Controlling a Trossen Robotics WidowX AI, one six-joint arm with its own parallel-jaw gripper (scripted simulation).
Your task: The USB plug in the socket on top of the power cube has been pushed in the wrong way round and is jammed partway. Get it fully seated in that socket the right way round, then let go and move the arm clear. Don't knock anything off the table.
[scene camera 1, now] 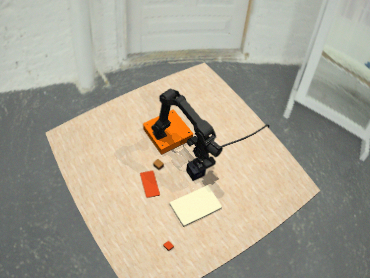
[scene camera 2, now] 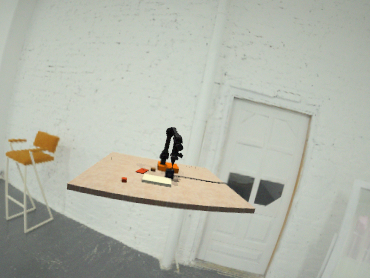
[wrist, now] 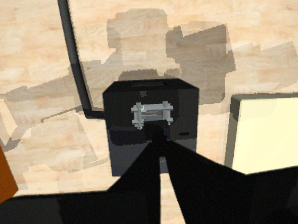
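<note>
My wrist camera gives me my gripper [wrist: 160, 148], and from the scene camera I can see a cream flat pad [scene camera 1: 189, 208].
</note>
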